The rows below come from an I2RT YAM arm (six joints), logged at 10 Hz.
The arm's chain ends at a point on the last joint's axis. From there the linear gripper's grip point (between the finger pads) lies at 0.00 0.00 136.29 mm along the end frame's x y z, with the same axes.
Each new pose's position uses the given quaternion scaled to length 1; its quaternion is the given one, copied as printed.
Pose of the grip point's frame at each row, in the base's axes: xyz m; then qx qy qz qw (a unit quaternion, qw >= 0):
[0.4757 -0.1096 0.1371 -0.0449 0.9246 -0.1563 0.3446]
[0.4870 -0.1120 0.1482 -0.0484 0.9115 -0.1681 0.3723]
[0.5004 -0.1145 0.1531 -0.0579 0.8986 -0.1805 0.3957]
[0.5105 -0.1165 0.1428 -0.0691 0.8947 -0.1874 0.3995]
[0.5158 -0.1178 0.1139 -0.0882 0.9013 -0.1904 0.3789]
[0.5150 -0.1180 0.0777 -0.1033 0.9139 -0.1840 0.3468]
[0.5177 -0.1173 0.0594 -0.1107 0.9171 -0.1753 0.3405]
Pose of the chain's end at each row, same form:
[0.3869 -0.0744 0.2344 -0.0449 0.9246 -0.1563 0.3446]
[0.3923 -0.0751 0.2390 -0.0484 0.9115 -0.1681 0.3723]
[0.4006 -0.0765 0.2378 -0.0579 0.8986 -0.1805 0.3957]
[0.4095 -0.0783 0.2260 -0.0691 0.8947 -0.1874 0.3995]
[0.4181 -0.0801 0.2012 -0.0882 0.9013 -0.1904 0.3789]
[0.4234 -0.0819 0.1720 -0.1033 0.9139 -0.1840 0.3468]
[0.4273 -0.0838 0.1557 -0.1107 0.9171 -0.1753 0.3405]

